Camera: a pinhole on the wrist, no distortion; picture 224 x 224 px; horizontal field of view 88.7 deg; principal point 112.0 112.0 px. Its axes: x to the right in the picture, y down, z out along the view. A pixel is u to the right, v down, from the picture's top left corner.
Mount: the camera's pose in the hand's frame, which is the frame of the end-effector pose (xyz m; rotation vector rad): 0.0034 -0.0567 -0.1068 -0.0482 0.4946 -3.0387
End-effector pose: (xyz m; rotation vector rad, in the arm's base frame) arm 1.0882 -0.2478 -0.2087 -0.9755 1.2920 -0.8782
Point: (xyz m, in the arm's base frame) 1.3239 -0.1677 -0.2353
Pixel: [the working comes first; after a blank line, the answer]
In the camera's frame: 0.0477 -0.2149 0.2940

130.6 28.3
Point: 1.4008 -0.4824 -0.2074
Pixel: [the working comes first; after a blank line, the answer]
In the camera's frame: -0.2309 -0.0827 0.3971

45.4 88.1
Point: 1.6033 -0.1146 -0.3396
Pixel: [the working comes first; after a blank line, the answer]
In the camera's frame: 0.0338 -0.4104 0.5249

119.4 22.4
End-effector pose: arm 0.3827 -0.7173 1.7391 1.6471 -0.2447 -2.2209
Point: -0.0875 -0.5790 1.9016
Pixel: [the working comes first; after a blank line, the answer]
In the camera's frame: 0.1009 -0.0975 0.5899

131.6 93.1
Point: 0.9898 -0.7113 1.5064
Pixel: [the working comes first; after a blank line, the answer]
In the camera's frame: -0.0637 0.0966 -0.5369

behind the camera
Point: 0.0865 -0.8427 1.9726
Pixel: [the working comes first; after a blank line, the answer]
In the camera's frame: 0.0832 -0.3417 0.3780

137.2 8.4
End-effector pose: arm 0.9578 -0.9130 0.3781 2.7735 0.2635 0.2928
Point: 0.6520 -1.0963 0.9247
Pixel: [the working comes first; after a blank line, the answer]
In the camera's frame: 0.2103 -0.2361 -0.5172

behind the camera
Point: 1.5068 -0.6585 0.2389
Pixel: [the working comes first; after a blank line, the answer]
In the camera's frame: -0.5387 0.0809 0.3379

outside the picture
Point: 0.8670 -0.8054 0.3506
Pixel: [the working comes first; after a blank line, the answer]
In the camera's frame: 0.0780 0.0335 0.0913

209.8 154.0
